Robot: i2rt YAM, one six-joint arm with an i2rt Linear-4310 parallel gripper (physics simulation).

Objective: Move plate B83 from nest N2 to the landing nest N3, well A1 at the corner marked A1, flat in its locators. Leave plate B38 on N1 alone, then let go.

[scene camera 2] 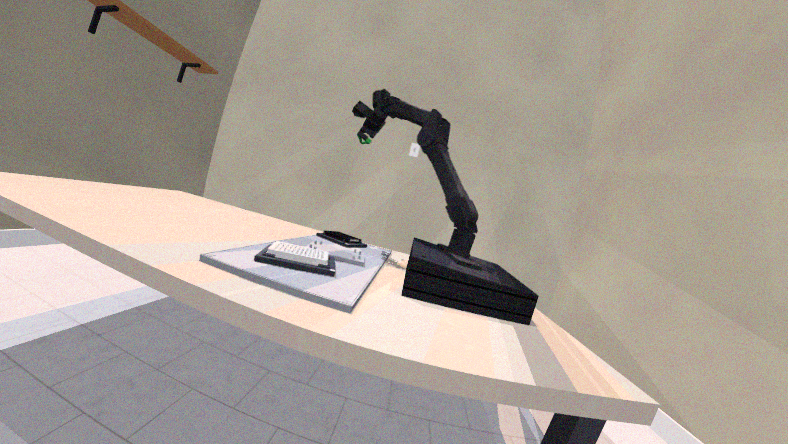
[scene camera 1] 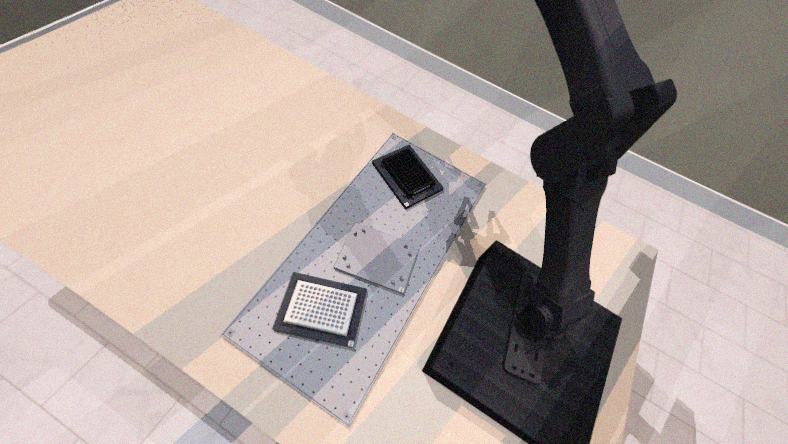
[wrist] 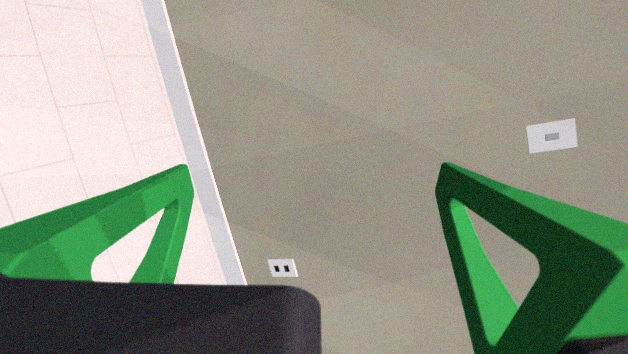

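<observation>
A white well plate (scene camera 1: 319, 307) (scene camera 2: 299, 252) sits on a dark nest (scene camera 1: 359, 314) at the near end of the perforated board. A black well plate (scene camera 1: 408, 170) (scene camera 2: 341, 238) sits on another dark nest (scene camera 1: 394, 185) at the far end. Between them is a pale grey nest (scene camera 1: 380, 265) (scene camera 2: 352, 258) with small upright locators and no plate on it. The plate and nest numbers are too small to read. My gripper (scene camera 2: 364, 138) (wrist: 314, 177) is open and empty, high above the board, its green fingers wide apart; it does not show in scene camera 1.
The perforated board (scene camera 1: 308, 375) (scene camera 2: 325, 293) lies on the wooden table (scene camera 1: 137, 165) (scene camera 2: 441, 336). The black robot base (scene camera 1: 468, 352) (scene camera 2: 468, 292) stands beside the board. A wall shelf (scene camera 2: 157, 38) is at upper left. The wrist view faces the wall, with two outlet plates (wrist: 565, 136) (wrist: 293, 268), and some floor.
</observation>
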